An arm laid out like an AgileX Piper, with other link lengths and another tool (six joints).
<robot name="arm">
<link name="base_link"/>
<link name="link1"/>
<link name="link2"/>
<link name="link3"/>
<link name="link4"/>
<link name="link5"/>
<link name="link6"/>
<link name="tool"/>
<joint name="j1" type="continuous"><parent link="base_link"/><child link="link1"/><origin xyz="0 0 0.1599" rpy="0 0 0"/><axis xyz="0 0 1"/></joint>
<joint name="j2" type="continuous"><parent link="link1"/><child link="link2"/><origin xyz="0 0 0" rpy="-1.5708 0 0"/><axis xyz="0 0 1"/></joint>
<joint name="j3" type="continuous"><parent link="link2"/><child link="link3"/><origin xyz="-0.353 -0.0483 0" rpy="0 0 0"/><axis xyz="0 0 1"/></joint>
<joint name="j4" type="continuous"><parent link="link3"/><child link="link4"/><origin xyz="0.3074 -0.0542 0" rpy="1.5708 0 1.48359"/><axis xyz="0 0 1"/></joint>
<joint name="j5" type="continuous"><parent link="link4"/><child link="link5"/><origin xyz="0 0 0" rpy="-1.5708 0 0"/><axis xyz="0 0 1"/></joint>
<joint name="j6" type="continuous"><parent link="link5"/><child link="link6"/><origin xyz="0 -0.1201 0" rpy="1.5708 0 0"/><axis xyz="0 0 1"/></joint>
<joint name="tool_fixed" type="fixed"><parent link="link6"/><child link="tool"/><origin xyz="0.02 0 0.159" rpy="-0.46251 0 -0.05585"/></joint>
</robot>
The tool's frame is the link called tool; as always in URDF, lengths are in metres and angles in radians. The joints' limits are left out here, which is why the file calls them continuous.
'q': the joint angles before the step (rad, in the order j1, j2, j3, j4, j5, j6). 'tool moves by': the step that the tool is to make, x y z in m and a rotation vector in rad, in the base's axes. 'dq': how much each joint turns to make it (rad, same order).
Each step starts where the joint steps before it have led.
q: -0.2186, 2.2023, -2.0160, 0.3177, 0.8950, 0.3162
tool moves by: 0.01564, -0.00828, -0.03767, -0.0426, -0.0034, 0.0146
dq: 0.0048, 0.0649, -0.0013, -0.0183, -0.0711, -0.0360
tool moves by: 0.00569, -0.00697, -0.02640, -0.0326, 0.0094, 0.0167
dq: 0.0000, 0.0422, -0.0020, -0.0165, -0.0334, -0.0287
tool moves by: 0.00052, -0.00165, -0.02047, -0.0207, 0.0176, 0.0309
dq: 0.0000, 0.0311, -0.0032, -0.0019, -0.0075, -0.0399
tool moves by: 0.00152, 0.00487, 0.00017, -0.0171, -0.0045, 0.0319
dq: 0.0078, 0.0021, -0.0043, -0.0001, 0.0000, -0.0294
